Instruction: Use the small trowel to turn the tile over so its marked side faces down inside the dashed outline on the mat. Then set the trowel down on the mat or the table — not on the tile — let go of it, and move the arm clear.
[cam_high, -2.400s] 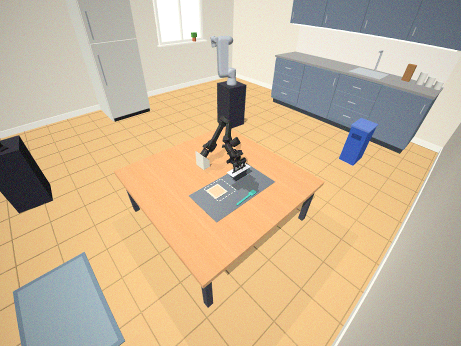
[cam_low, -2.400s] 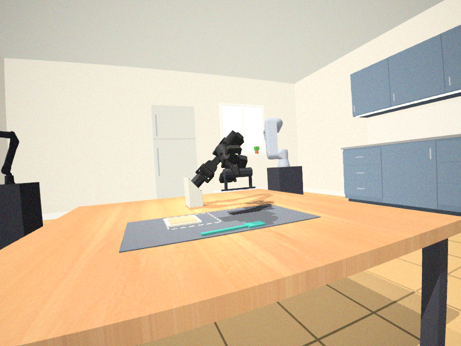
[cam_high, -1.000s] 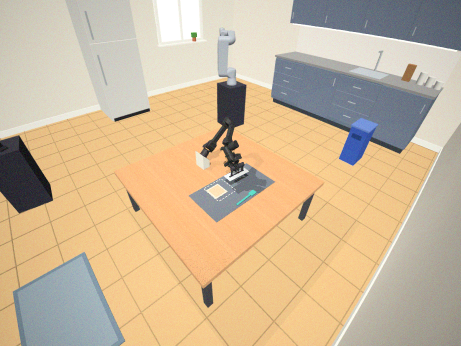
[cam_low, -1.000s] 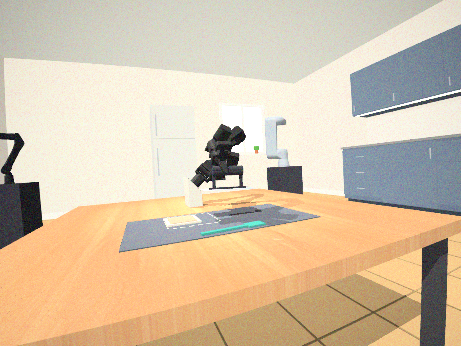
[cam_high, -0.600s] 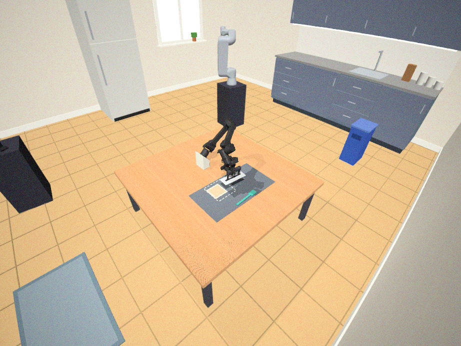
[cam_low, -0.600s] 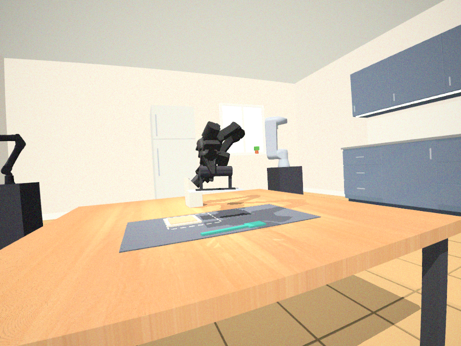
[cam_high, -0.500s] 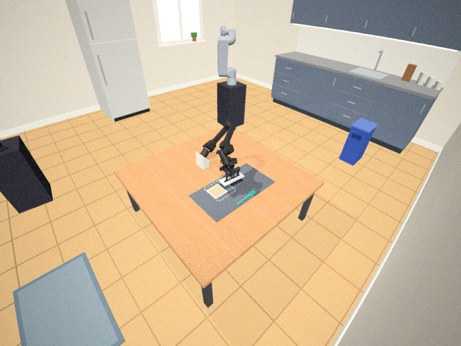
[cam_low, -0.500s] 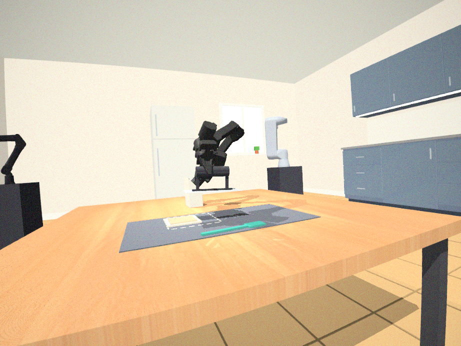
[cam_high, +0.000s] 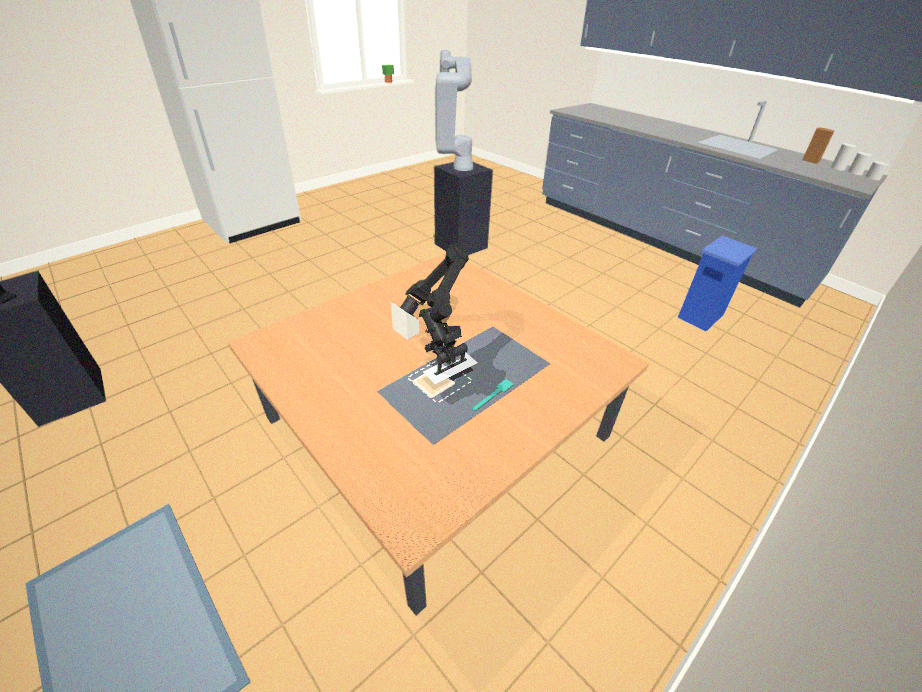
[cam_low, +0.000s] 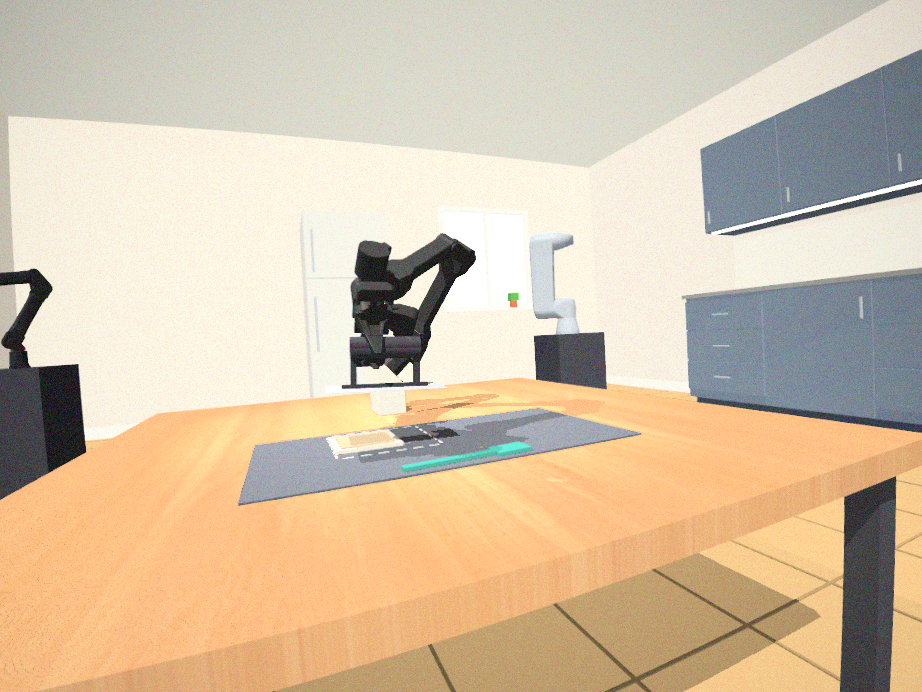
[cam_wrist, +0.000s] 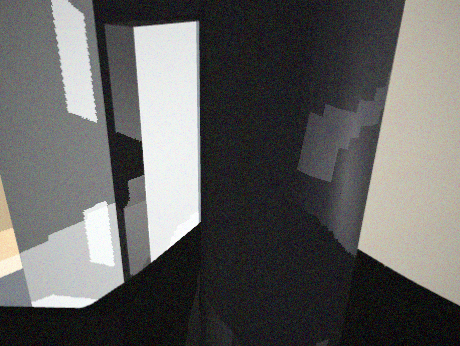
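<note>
Now: gripper tip 15 cm above the tile, 9 cm past it and 2 cm to the left of it. Round my gripper tip: teal tool: 15 cm below, 14 cm to the left, 10 cm ahead; trowel: 2 cm behind, 1 cm to the right, 1 cm below; grey mat: 17 cm below, 11 cm to the left, 3 cm behind.
</note>
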